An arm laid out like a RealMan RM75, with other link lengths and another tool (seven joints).
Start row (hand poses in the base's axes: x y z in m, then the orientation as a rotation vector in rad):
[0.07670, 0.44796, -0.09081, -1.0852, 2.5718, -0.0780]
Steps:
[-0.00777, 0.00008, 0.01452, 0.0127, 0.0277, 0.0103]
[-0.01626, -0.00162, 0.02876, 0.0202, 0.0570, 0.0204]
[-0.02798, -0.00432, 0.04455, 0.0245, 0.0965, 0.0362]
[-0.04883, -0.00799, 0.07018, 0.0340, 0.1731, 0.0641]
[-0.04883, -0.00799, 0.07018, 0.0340, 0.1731, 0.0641]
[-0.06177, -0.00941, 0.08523, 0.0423, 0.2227, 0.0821]
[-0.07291, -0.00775, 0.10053, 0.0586, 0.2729, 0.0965]
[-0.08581, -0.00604, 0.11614, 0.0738, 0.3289, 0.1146]
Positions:
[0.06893, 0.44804, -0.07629, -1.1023, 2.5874, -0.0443]
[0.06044, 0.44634, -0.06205, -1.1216, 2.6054, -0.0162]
[0.04872, 0.44364, -0.04626, -1.1526, 2.6295, 0.0152]
[0.02787, 0.43997, -0.02063, -1.2091, 2.6759, 0.0787]
[0.02787, 0.43997, -0.02063, -1.2091, 2.6759, 0.0787]
[0.01493, 0.43855, -0.00558, -1.2450, 2.7043, 0.1239]
[0.00379, 0.44021, 0.00972, -1.2731, 2.7321, 0.1805]
[-0.00911, 0.44192, 0.02533, -1.3082, 2.7615, 0.2415]

